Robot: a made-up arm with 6 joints. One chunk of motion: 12 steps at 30 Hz.
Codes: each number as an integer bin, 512 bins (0 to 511) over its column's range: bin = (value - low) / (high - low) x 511, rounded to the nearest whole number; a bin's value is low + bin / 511 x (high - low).
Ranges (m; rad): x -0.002..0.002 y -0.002..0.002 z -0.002..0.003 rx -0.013..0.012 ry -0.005..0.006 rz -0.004..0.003
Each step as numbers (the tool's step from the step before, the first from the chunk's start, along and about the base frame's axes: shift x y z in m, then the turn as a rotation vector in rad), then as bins.
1 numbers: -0.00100 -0.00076 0.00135 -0.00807 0.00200 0.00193
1 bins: 128 158 342 101 325 433
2 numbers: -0.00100 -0.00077 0.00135 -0.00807 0.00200 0.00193
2 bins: 128 157 342 101 325 433
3 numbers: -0.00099 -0.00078 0.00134 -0.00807 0.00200 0.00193
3 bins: 129 156 341 101 325 433
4 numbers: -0.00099 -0.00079 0.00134 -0.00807 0.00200 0.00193
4 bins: 129 155 341 101 325 433
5 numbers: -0.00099 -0.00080 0.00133 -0.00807 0.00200 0.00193
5 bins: 129 153 340 101 325 433
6 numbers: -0.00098 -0.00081 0.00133 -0.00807 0.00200 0.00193
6 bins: 130 152 340 101 325 433
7 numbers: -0.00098 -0.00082 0.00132 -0.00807 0.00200 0.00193
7 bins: 130 151 339 101 325 433
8 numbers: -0.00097 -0.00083 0.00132 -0.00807 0.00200 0.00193
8 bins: 132 149 339 101 325 433
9 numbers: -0.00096 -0.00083 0.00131 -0.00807 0.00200 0.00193
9 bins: 133 149 338 101 325 433
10 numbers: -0.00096 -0.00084 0.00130 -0.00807 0.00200 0.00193
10 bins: 133 148 337 101 325 433
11 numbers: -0.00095 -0.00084 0.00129 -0.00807 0.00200 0.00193
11 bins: 134 148 336 101 325 433
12 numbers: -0.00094 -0.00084 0.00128 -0.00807 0.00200 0.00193
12 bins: 135 148 335 101 325 433
